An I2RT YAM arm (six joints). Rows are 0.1 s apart.
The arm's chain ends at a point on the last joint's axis. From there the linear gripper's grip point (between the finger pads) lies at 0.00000 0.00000 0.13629 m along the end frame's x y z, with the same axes.
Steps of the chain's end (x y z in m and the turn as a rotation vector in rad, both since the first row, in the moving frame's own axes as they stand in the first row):
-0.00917 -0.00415 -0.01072 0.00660 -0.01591 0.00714
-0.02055 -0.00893 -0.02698 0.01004 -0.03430 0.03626
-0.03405 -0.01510 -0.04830 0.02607 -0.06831 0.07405
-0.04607 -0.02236 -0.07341 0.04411 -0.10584 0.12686
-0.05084 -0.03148 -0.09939 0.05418 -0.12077 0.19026
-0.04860 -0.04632 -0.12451 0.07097 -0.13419 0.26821
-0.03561 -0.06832 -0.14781 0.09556 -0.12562 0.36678
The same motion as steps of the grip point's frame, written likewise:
-0.01134 -0.00506 -0.01074 0.00660 -0.01591 0.00714
-0.02520 -0.01038 -0.02707 0.01004 -0.03430 0.03626
-0.04321 -0.01899 -0.04866 0.02607 -0.06831 0.07405
-0.06004 -0.02926 -0.07430 0.04411 -0.10584 0.12686
-0.06645 -0.04036 -0.10058 0.05418 -0.12077 0.19026
-0.06531 -0.05827 -0.12607 0.07097 -0.13419 0.26821
-0.04992 -0.08410 -0.14949 0.09556 -0.12562 0.36678

